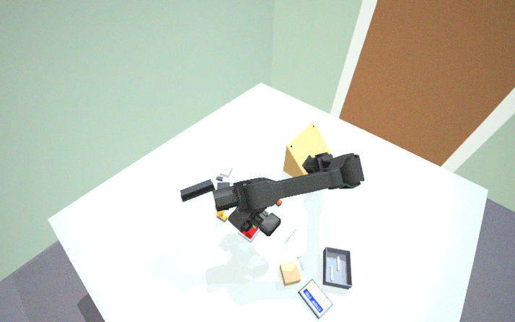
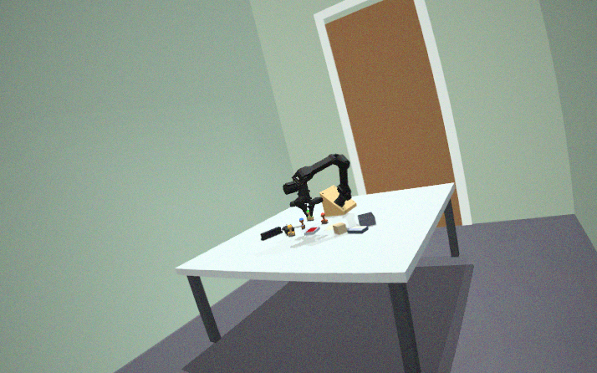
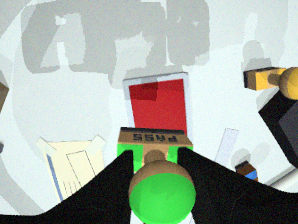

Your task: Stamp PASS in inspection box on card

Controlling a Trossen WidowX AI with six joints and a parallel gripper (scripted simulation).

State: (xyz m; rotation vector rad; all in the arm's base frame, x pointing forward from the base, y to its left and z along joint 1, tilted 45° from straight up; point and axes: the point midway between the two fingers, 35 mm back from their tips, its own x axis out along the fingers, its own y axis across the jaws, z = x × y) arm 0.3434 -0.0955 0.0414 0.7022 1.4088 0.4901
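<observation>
Now: gripper tip 9 cm above the red ink pad, 1 cm to the left of it and 1 cm past it. Also, from my gripper tip: pale card: 9 cm to the left, 9 cm below, 7 cm behind; then yellow-knobbed stamp: 13 cm to the right, 7 cm below, 2 cm ahead; then blue-knobbed stamp: 12 cm to the right, 10 cm behind, 7 cm below.
</observation>
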